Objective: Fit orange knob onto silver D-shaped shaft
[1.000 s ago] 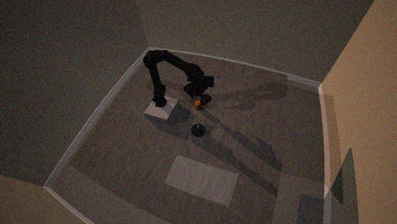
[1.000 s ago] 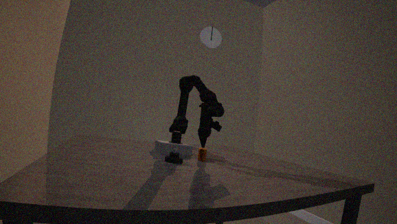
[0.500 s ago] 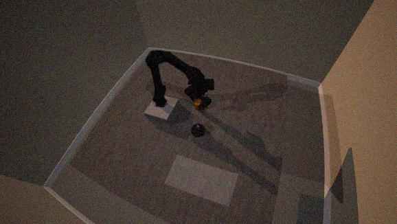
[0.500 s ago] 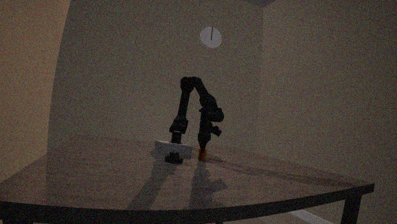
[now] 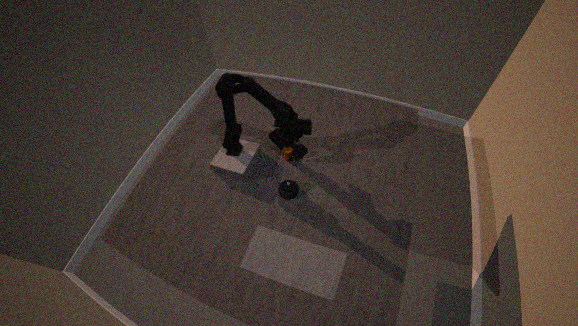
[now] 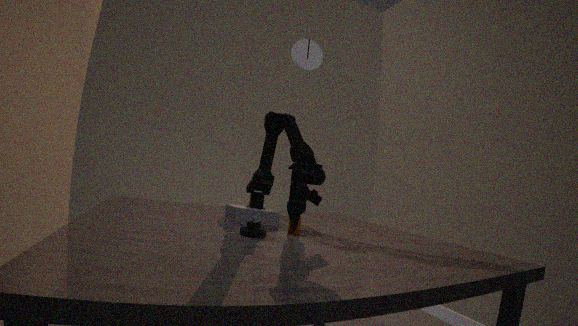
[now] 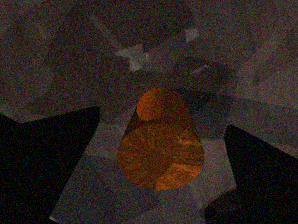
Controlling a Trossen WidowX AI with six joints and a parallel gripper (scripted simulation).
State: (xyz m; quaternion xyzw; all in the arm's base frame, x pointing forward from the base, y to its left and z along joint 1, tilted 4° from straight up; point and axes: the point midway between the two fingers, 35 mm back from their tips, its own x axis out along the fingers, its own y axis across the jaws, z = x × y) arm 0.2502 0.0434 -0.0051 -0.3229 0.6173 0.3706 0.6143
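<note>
The orange knob lies 2 cm above my gripper tip. Also, from my gripper tip: dark round pedestal 17 cm to the right, 4 cm ahead, 1 cm above.
</note>
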